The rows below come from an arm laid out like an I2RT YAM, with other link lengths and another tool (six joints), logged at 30 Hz.
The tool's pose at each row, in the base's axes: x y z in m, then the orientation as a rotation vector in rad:
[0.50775, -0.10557, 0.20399, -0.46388, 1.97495, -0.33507]
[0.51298, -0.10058, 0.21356, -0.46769, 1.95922, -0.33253]
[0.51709, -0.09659, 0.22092, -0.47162, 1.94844, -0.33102]
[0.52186, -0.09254, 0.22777, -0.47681, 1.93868, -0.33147]
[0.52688, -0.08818, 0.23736, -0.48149, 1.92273, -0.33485]
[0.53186, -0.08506, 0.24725, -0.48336, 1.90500, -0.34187]
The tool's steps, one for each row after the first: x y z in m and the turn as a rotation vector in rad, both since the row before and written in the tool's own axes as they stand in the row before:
[-0.01197, -0.00059, 0.00048, 0.00032, -0.01564, -0.00270]
[-0.00930, -0.00036, 0.00059, -0.00025, -0.01065, -0.00290]
[-0.00915, -0.00023, 0.00150, 0.00019, -0.00916, -0.00462]
[-0.01158, -0.00124, 0.00072, 0.00386, -0.01431, -0.00614]
[-0.01120, -0.00252, 0.00075, 0.00804, -0.01506, -0.00606]

